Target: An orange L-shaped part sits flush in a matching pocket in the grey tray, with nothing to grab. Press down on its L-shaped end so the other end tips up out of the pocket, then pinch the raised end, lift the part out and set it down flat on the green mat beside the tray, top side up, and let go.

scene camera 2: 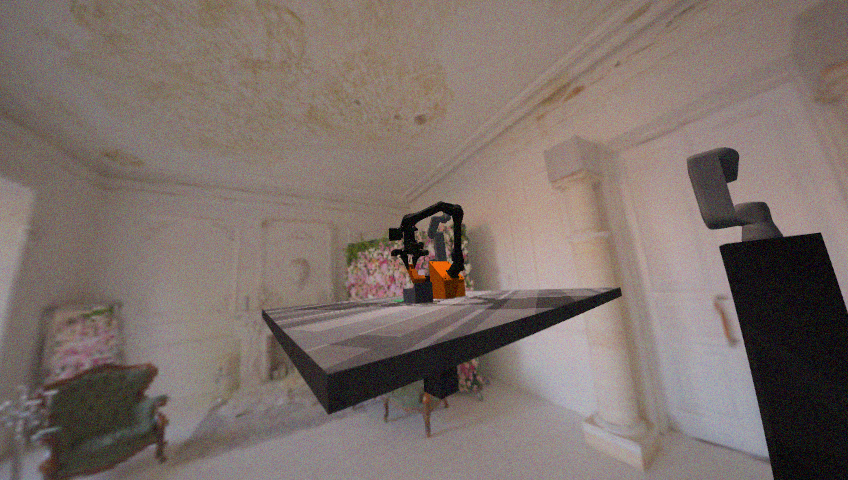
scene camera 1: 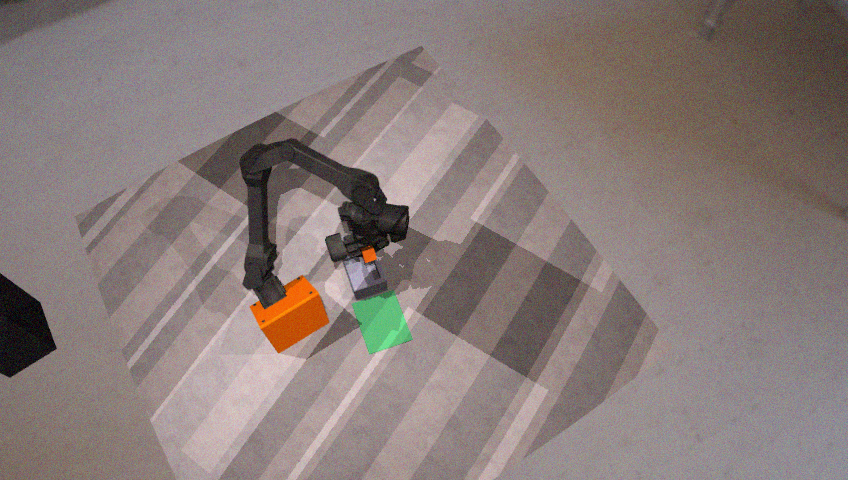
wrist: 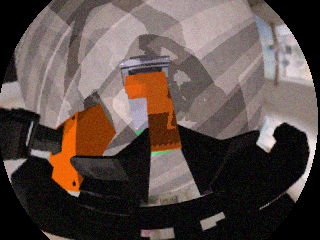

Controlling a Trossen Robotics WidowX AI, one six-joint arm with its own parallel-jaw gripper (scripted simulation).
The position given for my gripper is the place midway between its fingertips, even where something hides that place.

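My gripper [scene camera 1: 368, 253] [wrist: 162, 129] is holding an orange L-shaped part [wrist: 163, 130]. A green mat [scene camera 1: 380, 318] is visible to me as well.
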